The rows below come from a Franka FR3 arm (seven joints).
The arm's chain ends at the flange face. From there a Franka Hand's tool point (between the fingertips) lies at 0.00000 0.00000 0.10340 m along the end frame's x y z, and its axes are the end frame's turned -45 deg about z.
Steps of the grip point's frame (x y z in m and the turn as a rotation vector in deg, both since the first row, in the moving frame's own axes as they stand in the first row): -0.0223, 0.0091, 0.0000, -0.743, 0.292, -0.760; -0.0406, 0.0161, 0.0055, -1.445, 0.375, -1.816; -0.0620, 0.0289, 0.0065, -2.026, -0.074, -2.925; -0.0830, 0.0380, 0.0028, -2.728, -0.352, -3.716; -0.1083, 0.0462, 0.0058, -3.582, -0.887, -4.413; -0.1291, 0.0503, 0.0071, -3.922, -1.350, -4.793; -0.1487, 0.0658, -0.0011, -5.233, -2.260, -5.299
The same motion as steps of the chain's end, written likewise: -0.0107, 0.0216, 0.0000, -0.319, 0.732, -0.760; -0.0197, 0.0388, 0.0055, -0.757, 1.287, -1.816; -0.0260, 0.0617, 0.0066, -1.485, 1.380, -2.925; -0.0350, 0.0817, 0.0029, -2.178, 1.680, -3.716; -0.0476, 0.1037, 0.0060, -3.160, 1.906, -4.413; -0.0593, 0.1203, 0.0074, -3.728, 1.819, -4.793; -0.0628, 0.1423, -0.0006, -5.298, 2.102, -5.299
